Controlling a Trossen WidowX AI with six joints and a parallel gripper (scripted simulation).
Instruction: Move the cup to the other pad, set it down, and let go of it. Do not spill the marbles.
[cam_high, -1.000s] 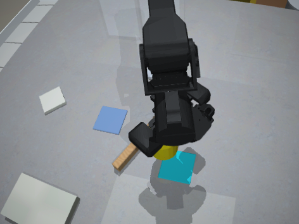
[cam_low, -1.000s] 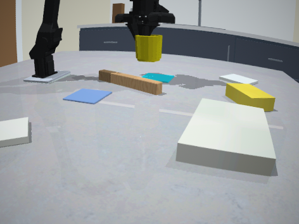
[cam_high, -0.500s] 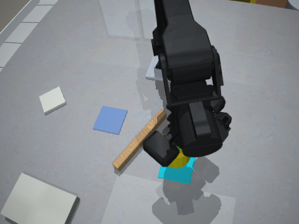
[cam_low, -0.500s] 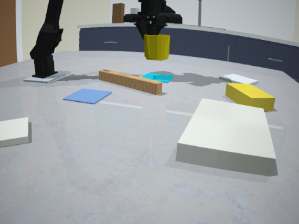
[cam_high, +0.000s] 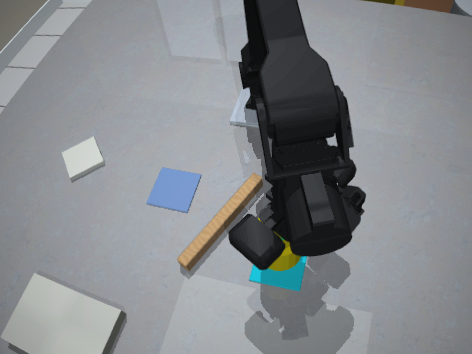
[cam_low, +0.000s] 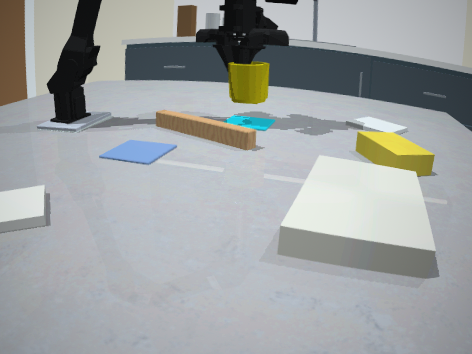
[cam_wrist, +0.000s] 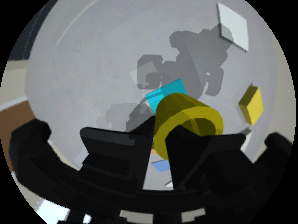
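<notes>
Right now my gripper tip is 8 cm above the cyan pad, 3 cm short of it and 1 cm to the left of it. Round my gripper tip: yellow cup 2 cm ahead, 1 cm to the right; wooden bar 12 cm to the right, 7 cm below, 1 cm behind; blue pad 24 cm to the right, 8 cm below, 4 cm behind.
</notes>
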